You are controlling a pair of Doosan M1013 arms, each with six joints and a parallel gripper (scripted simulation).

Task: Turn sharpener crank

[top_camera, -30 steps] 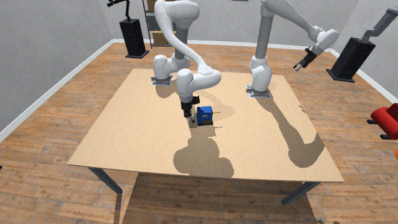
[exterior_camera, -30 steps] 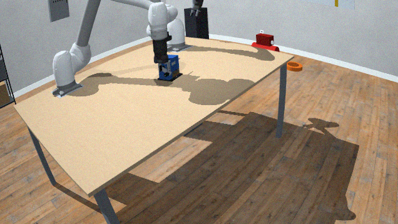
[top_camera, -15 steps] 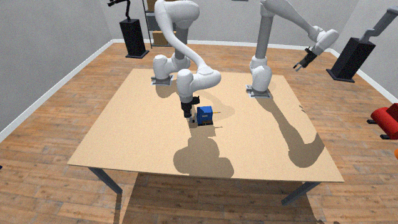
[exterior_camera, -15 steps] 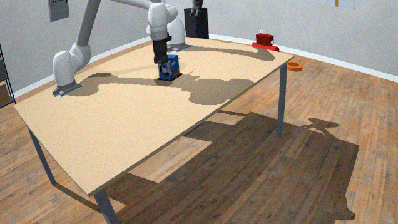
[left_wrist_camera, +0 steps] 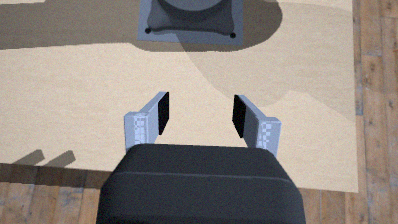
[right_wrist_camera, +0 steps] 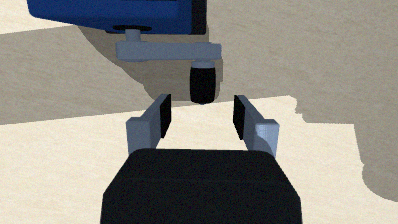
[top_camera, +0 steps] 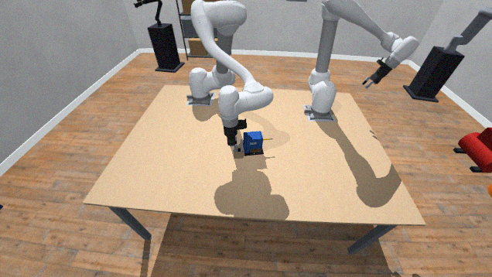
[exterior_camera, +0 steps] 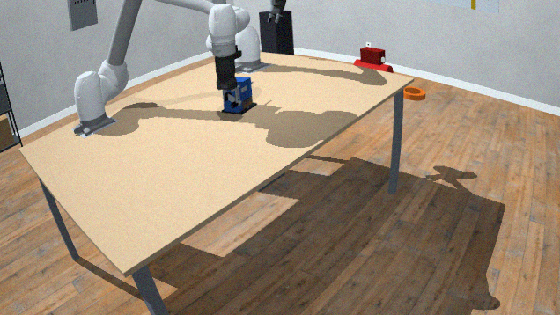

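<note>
The black knob is 10 mm behind my right hand, 20 mm to the left of it and 40 mm below it.
</note>
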